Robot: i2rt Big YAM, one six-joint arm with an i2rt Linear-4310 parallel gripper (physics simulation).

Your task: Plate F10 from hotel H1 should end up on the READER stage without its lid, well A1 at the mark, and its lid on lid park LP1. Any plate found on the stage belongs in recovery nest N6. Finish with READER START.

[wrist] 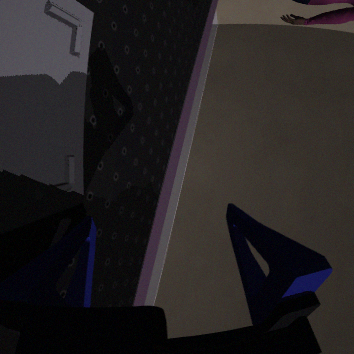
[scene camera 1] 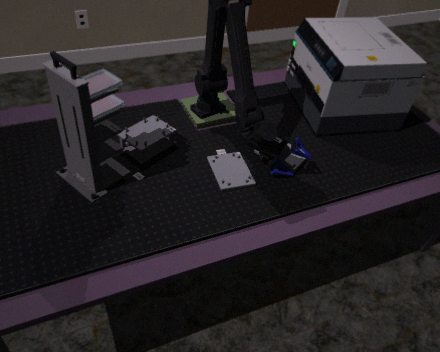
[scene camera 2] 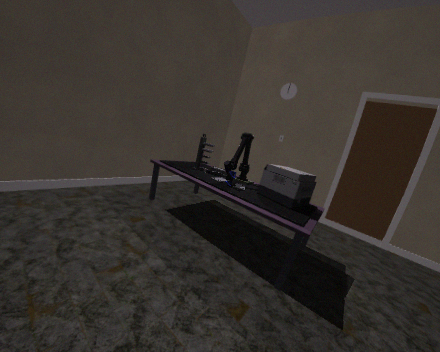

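Seen in the pictures: gripper, fingertip midpoint: (wrist: 159,216) (scene camera 1: 301,166) (scene camera 2: 232,182); arm's base, origin of the base link: (scene camera 1: 208,109) (scene camera 2: 242,179).
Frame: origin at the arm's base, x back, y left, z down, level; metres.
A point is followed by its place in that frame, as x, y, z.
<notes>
My gripper (scene camera 1: 299,165) {-0.470, 0.062, -0.043} (scene camera 2: 231,179) {-0.470, 0.062, -0.043} (wrist: 159,216) {-0.470, 0.062, -0.043} is open and empty, its two blue fingers wide apart. It is low over a grey plate-like fixture (scene camera 1: 296,160) {-0.406, 0.108, 0.000} (wrist: 40,40) {-0.380, 0.135, 0.000}, which the arm partly hides; raised corner brackets show on it in the wrist view. The hotel (scene camera 1: 75,130) {-0.166, -0.561, -0.207} (scene camera 2: 201,152) {-0.157, -0.532, -0.190} is a tall grey tower at the left, with pinkish plates (scene camera 1: 101,83) {-0.137, -0.462, -0.313} on its shelves. A flat light pad with pegs (scene camera 1: 231,171) {-0.339, -0.126, 0.002} lies left of the gripper. A raised platform with pegs (scene camera 1: 148,133) {-0.086, -0.303, -0.049} stands near the hotel. I cannot read the labels of stage, lid park or nest.
The white reader-like instrument (scene camera 1: 365,75) {-0.372, 0.388, -0.247} (scene camera 2: 288,184) {-0.432, 0.533, -0.176} stands at the back right with a green light. The arm's base is on a green plate (scene camera 1: 192,109) {0.020, -0.060, -0.006} at the table's back. The purple table edge (scene camera 1: 200,250) {-0.547, -0.379, 0.024} (wrist: 175,145) {-0.666, 0.168, 0.024} runs along the front and through the wrist view.
</notes>
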